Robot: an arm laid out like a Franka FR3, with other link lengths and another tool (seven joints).
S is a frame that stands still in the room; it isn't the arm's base.
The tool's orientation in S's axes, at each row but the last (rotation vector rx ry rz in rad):
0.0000, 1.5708, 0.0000
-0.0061, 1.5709, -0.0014
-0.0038, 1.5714, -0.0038
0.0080, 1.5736, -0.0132
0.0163, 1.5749, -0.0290
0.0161, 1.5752, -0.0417
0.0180, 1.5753, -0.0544
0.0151, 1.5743, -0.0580
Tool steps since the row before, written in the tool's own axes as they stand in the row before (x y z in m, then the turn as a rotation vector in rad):
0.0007, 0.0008, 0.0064, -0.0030, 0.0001, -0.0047
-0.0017, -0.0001, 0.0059, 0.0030, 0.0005, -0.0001
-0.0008, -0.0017, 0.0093, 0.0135, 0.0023, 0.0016
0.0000, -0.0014, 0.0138, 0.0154, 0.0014, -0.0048
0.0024, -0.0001, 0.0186, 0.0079, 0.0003, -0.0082
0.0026, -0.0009, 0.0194, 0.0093, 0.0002, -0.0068
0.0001, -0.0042, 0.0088, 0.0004, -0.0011, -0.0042
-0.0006, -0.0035, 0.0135, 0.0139, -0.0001, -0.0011
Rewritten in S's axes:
0.0064, 0.0008, -0.0007, -0.0047, 0.0001, 0.0030
0.0059, -0.0001, 0.0017, -0.0001, 0.0005, -0.0030
0.0093, -0.0017, 0.0008, 0.0016, 0.0022, -0.0135
0.0138, -0.0016, 0.0000, -0.0048, 0.0014, -0.0154
0.0186, -0.0007, -0.0025, -0.0082, 0.0005, -0.0079
0.0193, -0.0017, -0.0027, -0.0068, 0.0003, -0.0093
0.0086, -0.0046, 0.0000, -0.0042, -0.0009, -0.0004
0.0133, -0.0041, 0.0007, -0.0012, -0.0004, -0.0139

